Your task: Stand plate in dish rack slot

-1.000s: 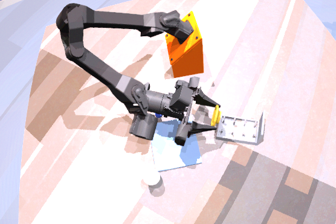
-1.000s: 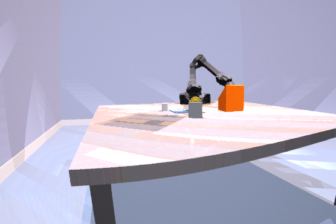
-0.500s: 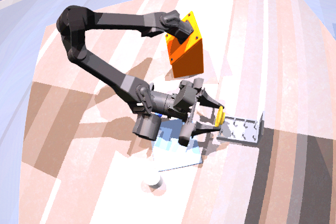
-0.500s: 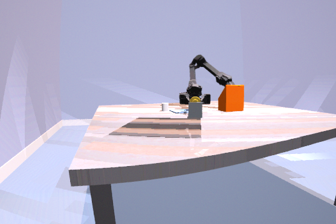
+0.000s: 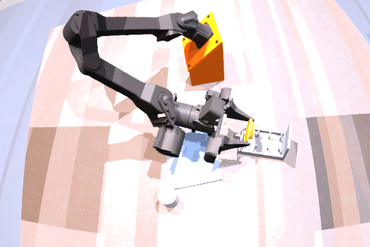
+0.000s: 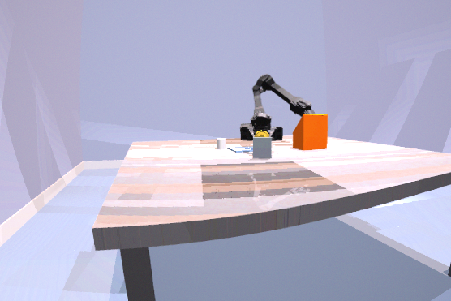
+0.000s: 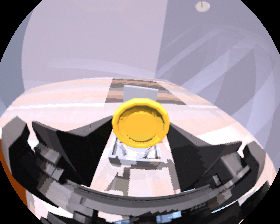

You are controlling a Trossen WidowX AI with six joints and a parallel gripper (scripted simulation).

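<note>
My gripper tip is now 2 cm short of the dish rack, 3 cm to the right of it and 4 cm above it. The rest, counted from my gripper tip: light blue mat (1 cm behind, 16 cm to the right, 6 cm below); blue spoon (11 cm behind, 16 cm to the right, 6 cm below); yellow plate (1 cm to the right).
</note>
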